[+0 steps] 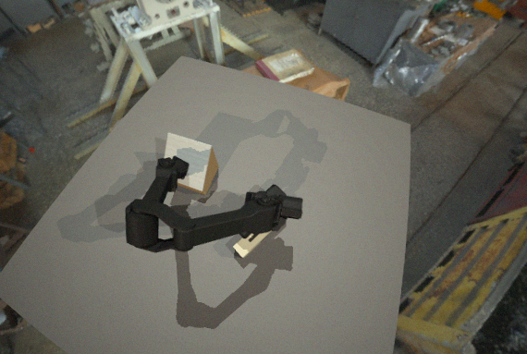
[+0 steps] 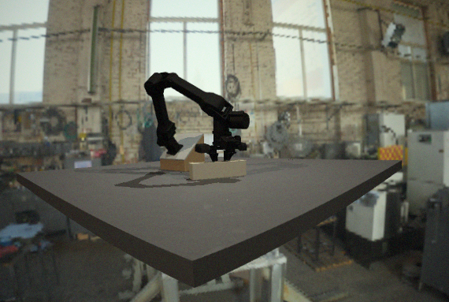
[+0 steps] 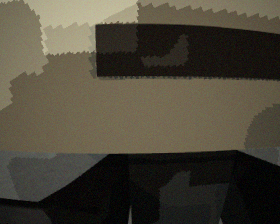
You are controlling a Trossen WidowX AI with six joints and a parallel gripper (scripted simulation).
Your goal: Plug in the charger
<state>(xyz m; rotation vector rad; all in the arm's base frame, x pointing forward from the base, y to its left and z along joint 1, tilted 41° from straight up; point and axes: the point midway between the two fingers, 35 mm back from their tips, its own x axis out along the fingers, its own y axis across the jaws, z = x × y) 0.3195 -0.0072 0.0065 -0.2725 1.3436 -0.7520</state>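
My gripper tip is now 20 mm short of the black two-prong charger, 10 mm to the left of it and 10 mm below it.
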